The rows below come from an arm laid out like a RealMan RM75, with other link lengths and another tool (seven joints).
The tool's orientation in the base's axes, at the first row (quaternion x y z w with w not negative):
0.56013 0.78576 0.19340 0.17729
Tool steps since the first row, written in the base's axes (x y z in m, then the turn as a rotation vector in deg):
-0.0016 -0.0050 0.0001 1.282 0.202 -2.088
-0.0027 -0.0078 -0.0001 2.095 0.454 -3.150
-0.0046 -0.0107 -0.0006 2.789 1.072 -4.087
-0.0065 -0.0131 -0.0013 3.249 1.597 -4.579
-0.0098 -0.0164 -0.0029 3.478 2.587 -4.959
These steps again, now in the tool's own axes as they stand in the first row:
-0.0043 -0.0027 -0.0014 -0.076 0.051 2.457
-0.0066 -0.0046 -0.0021 -0.023 0.253 3.802
-0.0087 -0.0072 -0.0029 0.407 0.529 5.019
-0.0103 -0.0098 -0.0035 0.793 0.811 5.726
-0.0123 -0.0143 -0.0041 1.685 1.101 6.271

